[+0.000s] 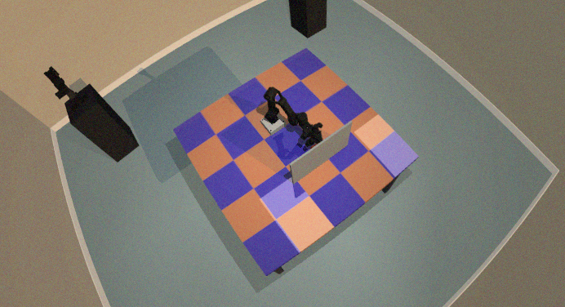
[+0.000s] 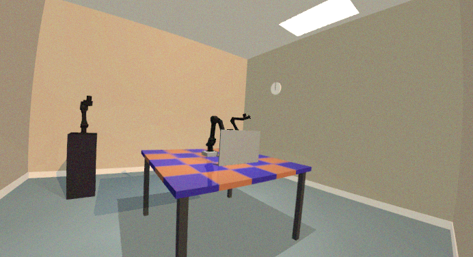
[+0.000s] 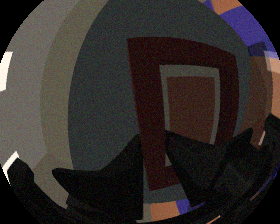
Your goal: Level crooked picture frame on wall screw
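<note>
My gripper tip is 50 mm above the picture frame and 30 mm to the left of it. Round my gripper tip: grey wall panel (60 mm below, 30 mm to the right, 20 mm ahead).
</note>
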